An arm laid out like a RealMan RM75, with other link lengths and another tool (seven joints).
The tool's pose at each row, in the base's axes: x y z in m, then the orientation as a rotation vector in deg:
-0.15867, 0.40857, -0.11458, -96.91, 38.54, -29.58
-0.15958, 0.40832, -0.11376, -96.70, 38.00, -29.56
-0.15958, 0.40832, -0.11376, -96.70, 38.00, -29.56
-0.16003, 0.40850, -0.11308, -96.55, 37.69, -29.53
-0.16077, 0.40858, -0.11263, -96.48, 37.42, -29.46
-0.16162, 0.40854, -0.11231, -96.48, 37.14, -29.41
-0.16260, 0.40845, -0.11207, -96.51, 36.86, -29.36
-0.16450, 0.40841, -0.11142, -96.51, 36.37, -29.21
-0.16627, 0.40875, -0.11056, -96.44, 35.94, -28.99
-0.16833, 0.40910, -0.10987, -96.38, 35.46, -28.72
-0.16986, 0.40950, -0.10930, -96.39, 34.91, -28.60
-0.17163, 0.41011, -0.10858, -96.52, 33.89, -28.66
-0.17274, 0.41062, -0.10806, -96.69, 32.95, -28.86
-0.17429, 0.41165, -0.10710, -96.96, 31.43, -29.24
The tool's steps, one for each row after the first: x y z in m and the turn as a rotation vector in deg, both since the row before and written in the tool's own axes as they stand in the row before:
-0.00051, -0.00062, -0.00096, 0.37, -0.31, -0.22
0.00000, 0.00000, 0.00000, 0.00, 0.00, 0.00
-0.00046, -0.00062, -0.00031, 0.24, -0.19, -0.11
-0.00061, -0.00034, -0.00052, 0.15, -0.20, -0.09
-0.00061, -0.00018, -0.00065, 0.09, -0.19, -0.13
-0.00068, -0.00008, -0.00075, 0.06, -0.19, -0.14
-0.00140, -0.00037, -0.00139, 0.15, -0.38, -0.20
-0.00156, -0.00065, -0.00106, 0.18, -0.39, -0.10
-0.00180, -0.00046, -0.00119, 0.18, -0.45, -0.11
-0.00143, -0.00042, -0.00078, 0.16, -0.39, -0.26
-0.00175, -0.00058, -0.00079, 0.22, -0.54, -0.67
-0.00118, -0.00046, -0.00040, 0.17, -0.41, -0.72
-0.00184, -0.00095, -0.00034, 0.28, -0.62, -1.20

